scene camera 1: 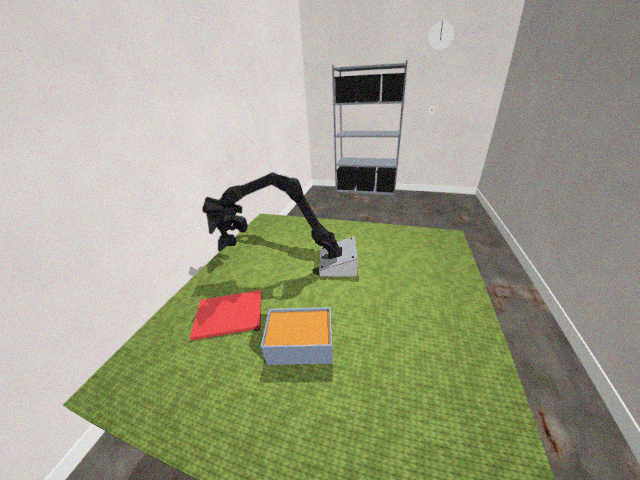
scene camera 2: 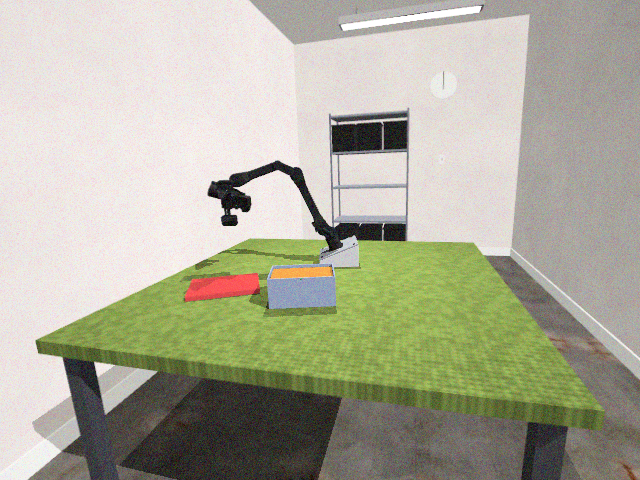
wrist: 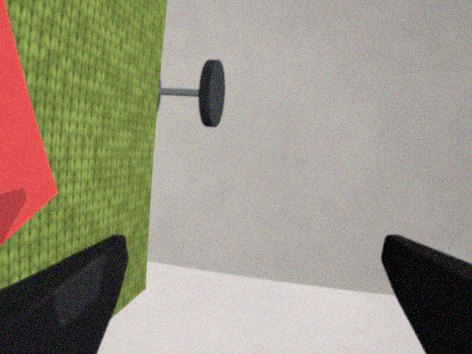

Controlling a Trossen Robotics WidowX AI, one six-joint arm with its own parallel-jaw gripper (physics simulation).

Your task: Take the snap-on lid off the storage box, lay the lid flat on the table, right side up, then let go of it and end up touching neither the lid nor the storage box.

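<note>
The gripper is visible in scene camera 2 and in the wrist view, and the scene also has a red lid and a blue-grey storage box.
</note>
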